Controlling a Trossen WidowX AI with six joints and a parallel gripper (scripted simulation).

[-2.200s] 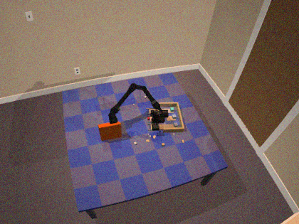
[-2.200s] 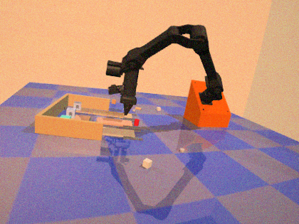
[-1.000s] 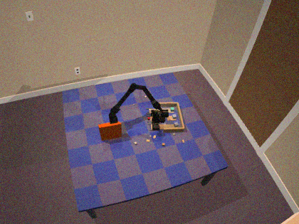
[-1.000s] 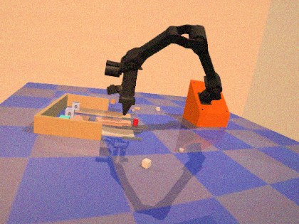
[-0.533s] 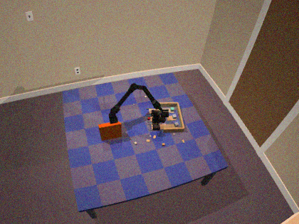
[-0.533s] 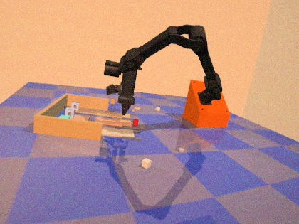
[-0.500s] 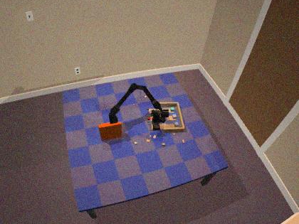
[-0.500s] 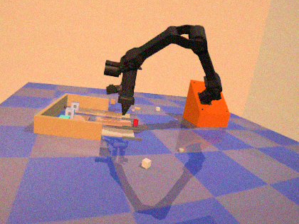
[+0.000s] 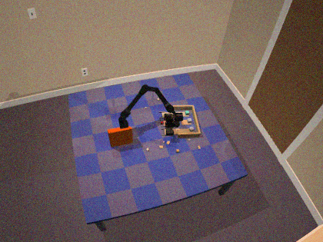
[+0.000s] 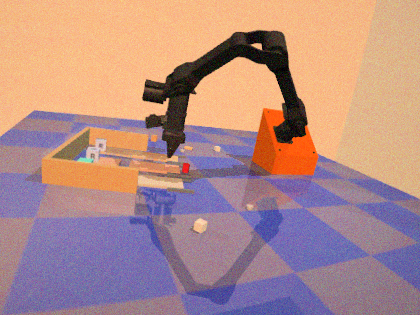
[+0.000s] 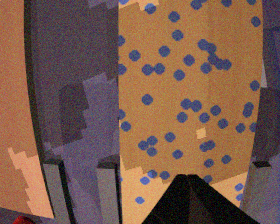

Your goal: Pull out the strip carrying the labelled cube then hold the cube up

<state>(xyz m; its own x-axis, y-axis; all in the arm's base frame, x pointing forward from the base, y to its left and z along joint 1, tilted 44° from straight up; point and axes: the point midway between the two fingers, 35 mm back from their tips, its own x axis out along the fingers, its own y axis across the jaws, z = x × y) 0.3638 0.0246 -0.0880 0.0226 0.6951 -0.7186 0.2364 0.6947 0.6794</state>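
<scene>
The red cylinder is 100 mm to the left of my gripper tip, 20 mm behind it and 10 mm above it. The rest, counted from my gripper tip: peach strip 80 mm to the left, 60 mm ahead.
</scene>
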